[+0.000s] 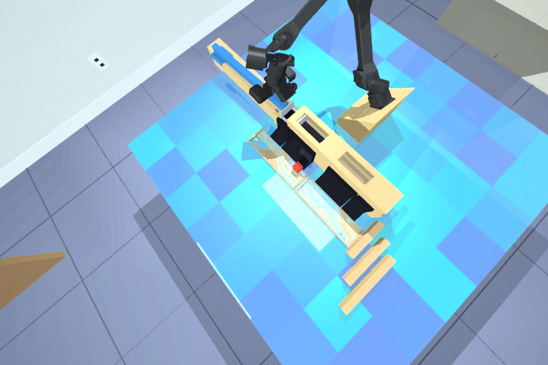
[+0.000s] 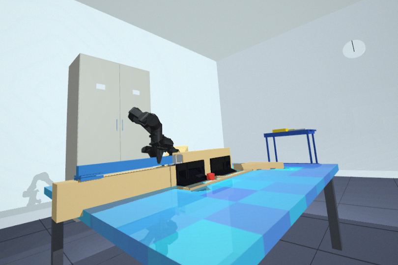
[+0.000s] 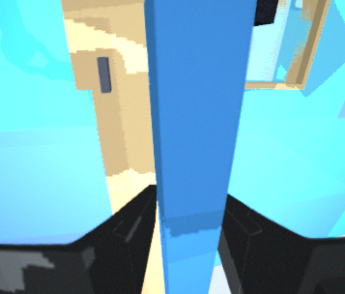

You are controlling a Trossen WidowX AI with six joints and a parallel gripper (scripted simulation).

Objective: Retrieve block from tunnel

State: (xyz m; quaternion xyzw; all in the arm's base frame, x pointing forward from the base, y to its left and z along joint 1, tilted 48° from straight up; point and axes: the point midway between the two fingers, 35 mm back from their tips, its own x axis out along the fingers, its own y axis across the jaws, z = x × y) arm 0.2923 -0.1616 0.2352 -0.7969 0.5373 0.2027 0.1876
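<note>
Now: gripper tip 28 cm to the right of the small red block, 10 cm above it and 6 cm short of it. Also, from my gripper tip: tan tunnel (12 cm to the left, 4 cm below).
</note>
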